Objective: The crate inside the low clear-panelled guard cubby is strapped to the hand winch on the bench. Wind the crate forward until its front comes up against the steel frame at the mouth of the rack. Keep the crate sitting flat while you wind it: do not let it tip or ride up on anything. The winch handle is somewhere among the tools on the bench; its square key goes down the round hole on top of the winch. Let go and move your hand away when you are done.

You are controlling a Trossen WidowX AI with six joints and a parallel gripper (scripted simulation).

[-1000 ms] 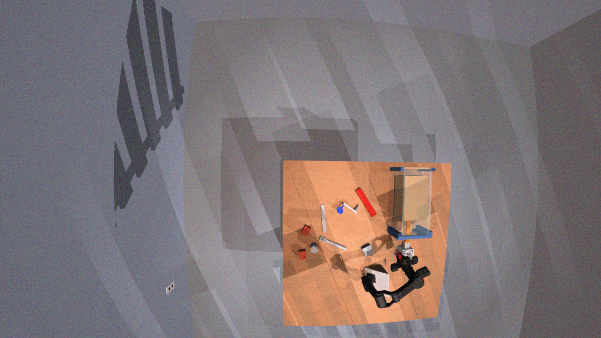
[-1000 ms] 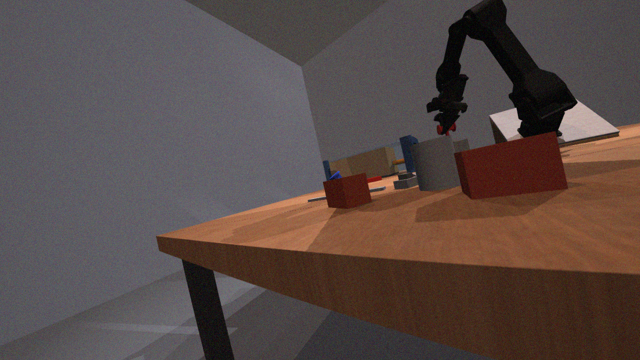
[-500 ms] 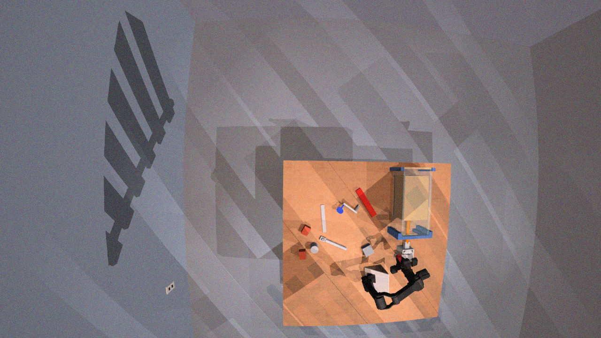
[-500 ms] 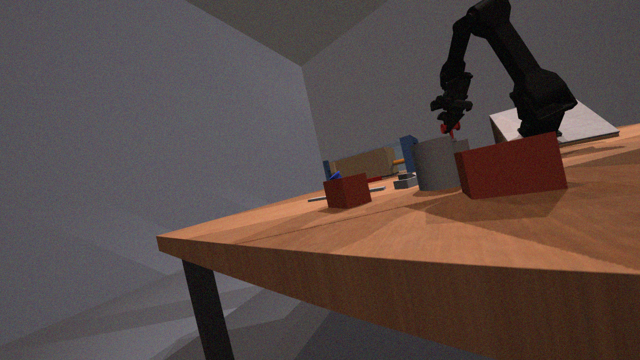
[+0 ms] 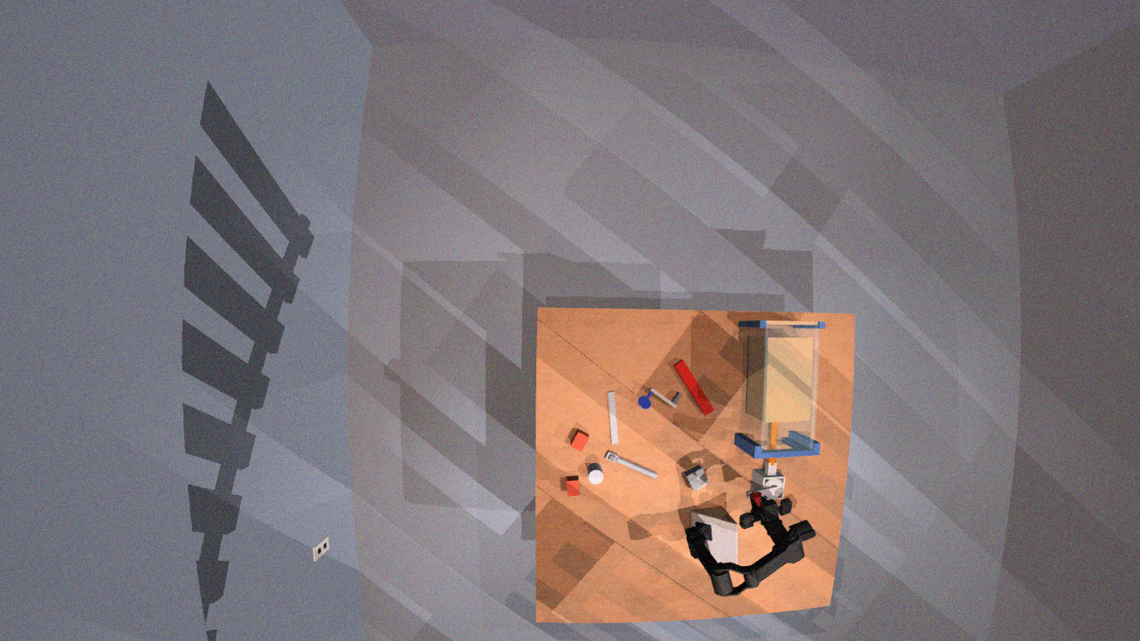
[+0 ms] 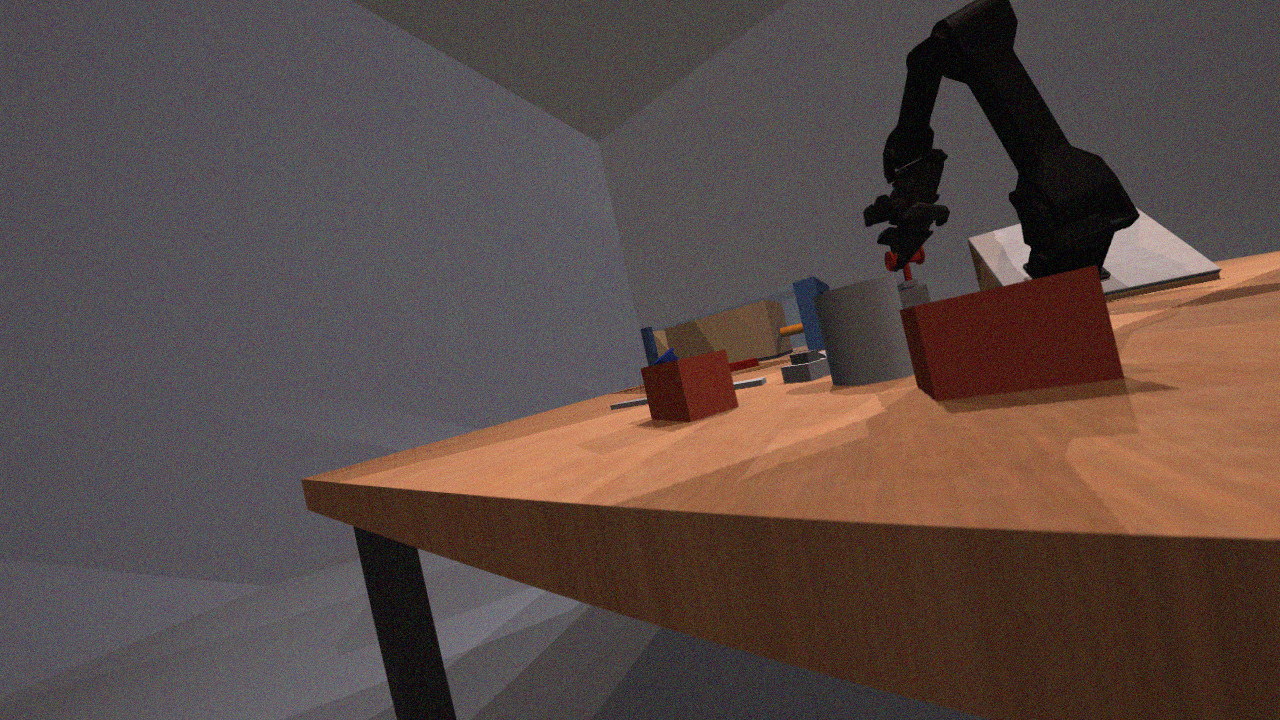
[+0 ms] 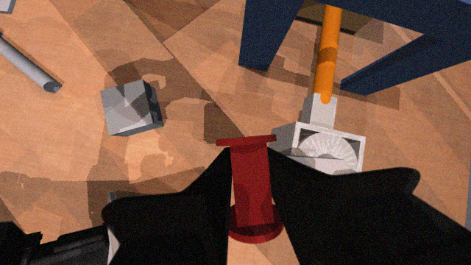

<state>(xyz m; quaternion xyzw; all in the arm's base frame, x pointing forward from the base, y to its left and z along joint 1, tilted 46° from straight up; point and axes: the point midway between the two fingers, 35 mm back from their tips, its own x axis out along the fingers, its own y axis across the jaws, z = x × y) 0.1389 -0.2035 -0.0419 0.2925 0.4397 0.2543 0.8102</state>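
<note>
Right now my gripper tip is 4 cm to the left of the red-knobbed crank, 2 cm past it and 2 cm above it. Also, from my gripper tip: grey winch: 11 cm to the right, 10 cm below, 3 cm behind; then blue steel frame: 14 cm ahead, 12 cm to the right, 2 cm below; then red grip: 2 cm behind, 1 cm above.
</note>
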